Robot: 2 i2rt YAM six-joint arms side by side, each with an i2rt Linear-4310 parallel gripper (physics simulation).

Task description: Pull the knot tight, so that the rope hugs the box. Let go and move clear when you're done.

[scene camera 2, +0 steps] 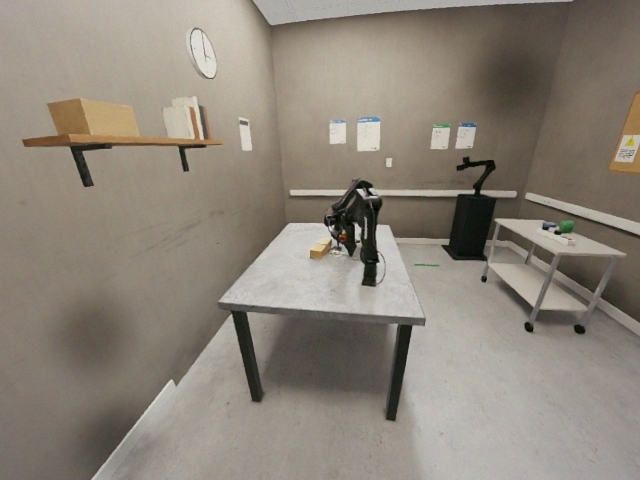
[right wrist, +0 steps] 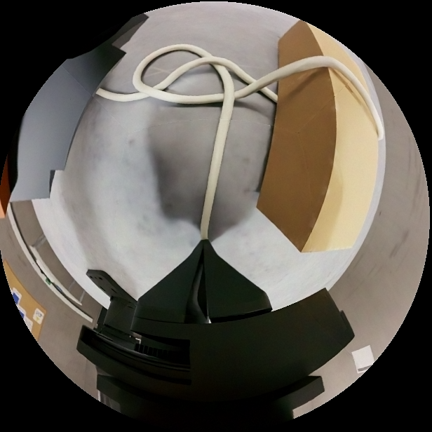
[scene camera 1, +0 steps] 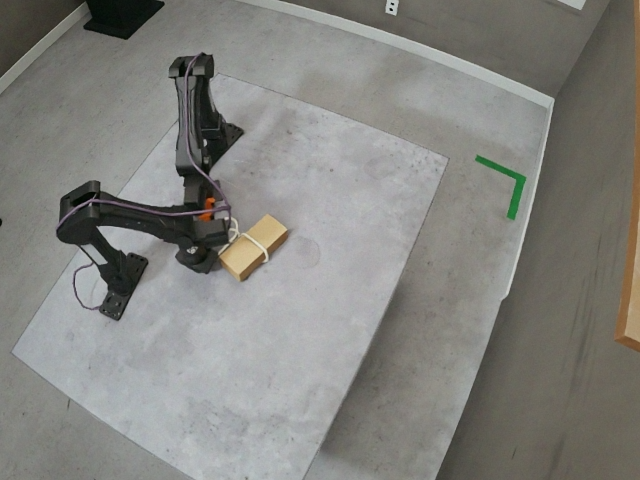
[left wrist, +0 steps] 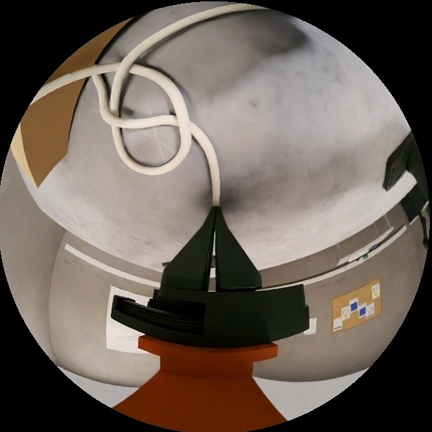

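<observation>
The cream rope (scene camera 1: 254, 239) (left wrist: 185, 115) (right wrist: 218, 140) passes over the tan box (scene camera 1: 253, 250) (scene camera 2: 320, 249) (left wrist: 52, 117) (right wrist: 305, 150) and forms a loose knot on the table beside it, with an open loop. My left gripper (left wrist: 215, 210) is shut on one rope end, low at the table. My right gripper (right wrist: 204, 244) is shut on the other rope end, also low, near the box's long side. In scene camera 1 the arms hide both fingertips and part of the knot. The rope's underside pass beneath the box is hidden.
The two arms (scene camera 1: 188, 124) (scene camera 1: 139, 209) stand close together over the grey table (scene camera 1: 289, 361) (scene camera 2: 310, 289), their wrists nearly touching in scene camera 1. A shelf (scene camera 2: 124, 140), a white cart (scene camera 2: 584, 245) and a black pedestal (scene camera 2: 467, 227) stand away from the table.
</observation>
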